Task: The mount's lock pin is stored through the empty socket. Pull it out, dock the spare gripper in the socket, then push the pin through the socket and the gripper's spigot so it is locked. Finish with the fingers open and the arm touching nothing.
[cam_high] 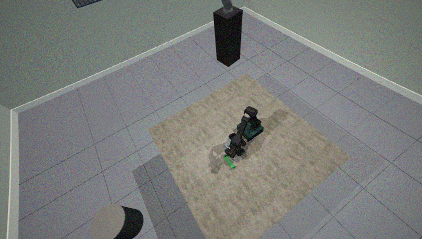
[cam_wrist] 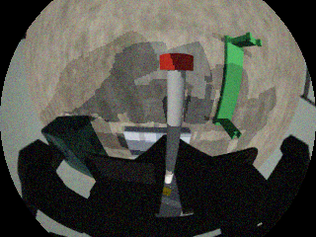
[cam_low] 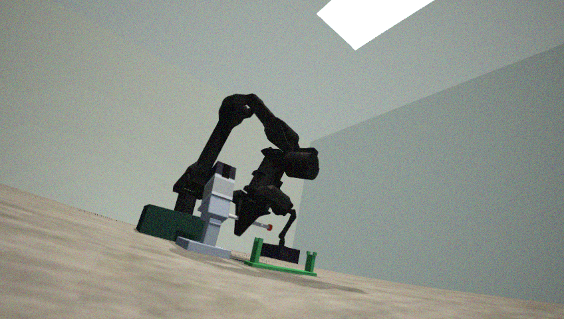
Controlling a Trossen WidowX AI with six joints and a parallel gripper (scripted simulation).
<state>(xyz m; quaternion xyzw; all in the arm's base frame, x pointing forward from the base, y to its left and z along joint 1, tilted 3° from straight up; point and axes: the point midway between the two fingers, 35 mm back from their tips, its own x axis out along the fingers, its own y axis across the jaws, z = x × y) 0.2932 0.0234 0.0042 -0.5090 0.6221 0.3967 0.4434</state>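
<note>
Now: gripper tip 20 mm past the socket and 60 mm to the left of it. Also, from my gripper tip: spare gripper: 20 mm behind, 60 mm to the right, 80 mm above; rack: 100 mm ahead, 40 mm to the left, 20 mm below.
</note>
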